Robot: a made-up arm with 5 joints.
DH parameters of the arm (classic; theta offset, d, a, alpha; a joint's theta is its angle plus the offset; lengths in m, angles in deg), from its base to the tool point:
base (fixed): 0 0.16 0 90
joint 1: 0 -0.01 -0.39 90
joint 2: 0 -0.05 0.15 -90
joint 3: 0 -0.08 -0.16 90
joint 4: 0 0.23 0.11 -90
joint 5: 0 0.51 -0.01 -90
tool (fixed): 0 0.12 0 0
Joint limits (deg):
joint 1: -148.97..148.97
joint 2: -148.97..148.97
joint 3: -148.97..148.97
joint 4: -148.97..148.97
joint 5: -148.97..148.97
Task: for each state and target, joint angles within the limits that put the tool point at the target. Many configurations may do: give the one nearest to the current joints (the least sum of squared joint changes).
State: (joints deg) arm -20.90 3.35 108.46 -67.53 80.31
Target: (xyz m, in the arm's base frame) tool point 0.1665 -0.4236 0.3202
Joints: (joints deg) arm -68.50 14.81 98.09 -34.43 106.32
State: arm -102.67 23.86 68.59 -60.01 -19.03
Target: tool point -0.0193 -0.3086 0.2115
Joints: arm -110.89 9.80 5.51 -38.55 -1.49
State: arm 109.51 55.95 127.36 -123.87 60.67
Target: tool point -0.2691 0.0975 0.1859
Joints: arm 117.96 60.53 128.90 -144.52 37.31
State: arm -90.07 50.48 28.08 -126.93 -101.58
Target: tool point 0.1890 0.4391 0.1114
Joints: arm -70.24 6.86 65.09 -112.21 -90.20
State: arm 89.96 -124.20 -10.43 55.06 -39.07
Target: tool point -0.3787 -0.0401 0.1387
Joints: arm 97.97 -131.33 -47.83 65.81 -34.24
